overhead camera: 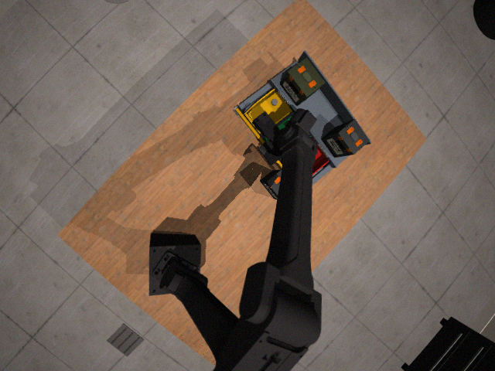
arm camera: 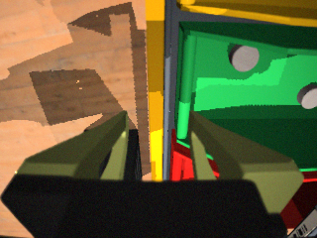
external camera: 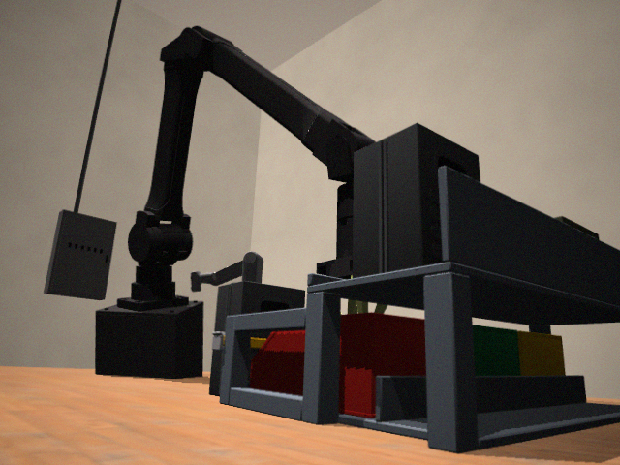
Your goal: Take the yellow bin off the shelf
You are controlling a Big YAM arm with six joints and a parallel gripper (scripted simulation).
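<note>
The thin yellow rod lies 2 cm below my hand. Round my hand: red bin (14 cm to the right, 7 cm ahead, 4 cm below); then green bin (10 cm ahead, 4 cm below, 3 cm to the right); then yellow open bin (13 cm ahead, 8 cm to the left, 4 cm below).
</note>
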